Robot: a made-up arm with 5 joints.
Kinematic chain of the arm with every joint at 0, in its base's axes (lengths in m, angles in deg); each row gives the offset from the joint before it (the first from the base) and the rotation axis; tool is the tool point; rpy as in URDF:
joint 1: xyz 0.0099 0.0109 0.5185 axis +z
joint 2: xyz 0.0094 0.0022 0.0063 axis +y
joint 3: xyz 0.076 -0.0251 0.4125 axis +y
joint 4: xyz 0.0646 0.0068 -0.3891 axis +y
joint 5: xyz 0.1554 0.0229 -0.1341 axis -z
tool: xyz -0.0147 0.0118 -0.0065 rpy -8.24 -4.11 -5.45
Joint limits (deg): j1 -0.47..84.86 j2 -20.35..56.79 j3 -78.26..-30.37 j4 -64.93..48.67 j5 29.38..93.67
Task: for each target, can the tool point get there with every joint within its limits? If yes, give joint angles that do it. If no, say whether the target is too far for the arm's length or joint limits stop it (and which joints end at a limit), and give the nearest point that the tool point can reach.
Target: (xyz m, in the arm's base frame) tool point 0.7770 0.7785 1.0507
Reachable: no: too far | nearest point 0.5465 0.5478 0.8913 | short by 0.363 m
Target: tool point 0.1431 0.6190 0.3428
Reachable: yes | joints 75.56 30.61 -47.65 18.68 83.87
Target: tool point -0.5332 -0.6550 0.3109
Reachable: no: joint limits stop it (at a limit: joint 1, joint 2, joint 3, joint 4, joint 5) | nearest point 0.1933 0.0337 0.1304 | short by 1.017 m
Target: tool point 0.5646 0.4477 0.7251
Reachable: yes | joints 36.30 29.67 -65.27 -52.13 78.17
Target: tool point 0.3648 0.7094 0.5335
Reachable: yes | joints 61.19 43.31 -71.24 -34.89 51.78
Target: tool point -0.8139 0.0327 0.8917
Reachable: no: joint limits stop it (at a limit: joint 1, joint 2, joint 3, joint 4) | nearest point 0.0148 0.3494 0.9451 | short by 0.889 m
